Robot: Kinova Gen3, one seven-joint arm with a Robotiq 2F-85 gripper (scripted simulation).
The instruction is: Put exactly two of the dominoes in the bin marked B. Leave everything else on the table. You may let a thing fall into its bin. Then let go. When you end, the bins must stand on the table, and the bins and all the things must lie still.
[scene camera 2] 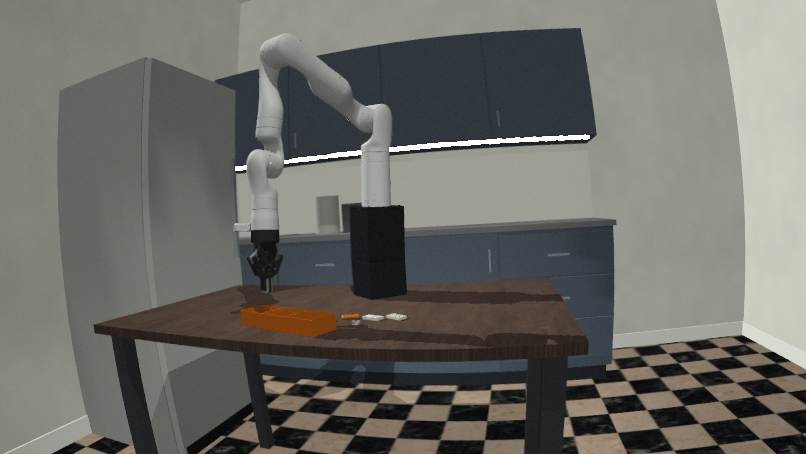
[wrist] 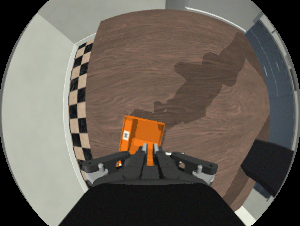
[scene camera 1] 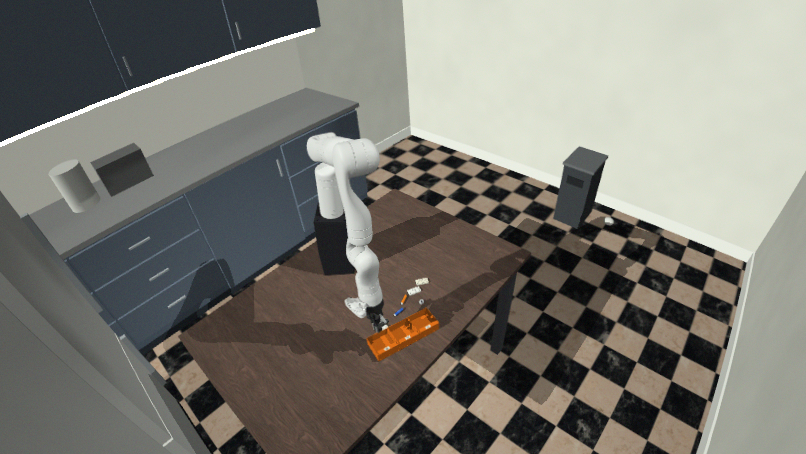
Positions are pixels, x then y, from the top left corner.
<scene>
An orange bin tray shows in scene camera 2, in the wrist view [148, 131] and in scene camera 1. The same spot on the orange bin tray: [scene camera 2: 306, 323] is [scene camera 1: 435, 325].
</scene>
